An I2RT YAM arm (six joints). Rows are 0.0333 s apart.
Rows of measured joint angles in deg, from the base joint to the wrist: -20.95 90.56 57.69 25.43 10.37 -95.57; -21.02 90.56 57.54 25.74 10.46 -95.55; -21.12 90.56 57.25 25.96 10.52 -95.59; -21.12 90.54 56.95 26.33 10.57 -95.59; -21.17 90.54 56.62 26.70 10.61 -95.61; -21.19 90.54 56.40 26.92 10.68 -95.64; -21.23 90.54 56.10 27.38 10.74 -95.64; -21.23 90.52 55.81 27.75 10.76 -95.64; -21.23 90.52 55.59 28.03 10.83 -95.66; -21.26 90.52 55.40 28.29 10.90 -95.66; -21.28 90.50 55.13 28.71 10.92 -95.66
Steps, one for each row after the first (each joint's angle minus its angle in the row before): -0.07 0.00 -0.15 0.31 0.09 0.02; -0.10 0.00 -0.29 0.22 0.06 -0.04; 0.00 -0.02 -0.30 0.37 0.05 0.00; -0.05 0.00 -0.33 0.37 0.04 -0.02; -0.02 0.00 -0.22 0.22 0.07 -0.03; -0.04 0.00 -0.30 0.46 0.06 0.00; 0.00 -0.02 -0.29 0.37 0.02 0.00; 0.00 0.00 -0.22 0.28 0.07 -0.02; -0.03 0.00 -0.19 0.26 0.07 0.00; -0.02 -0.02 -0.27 0.42 0.02 0.00
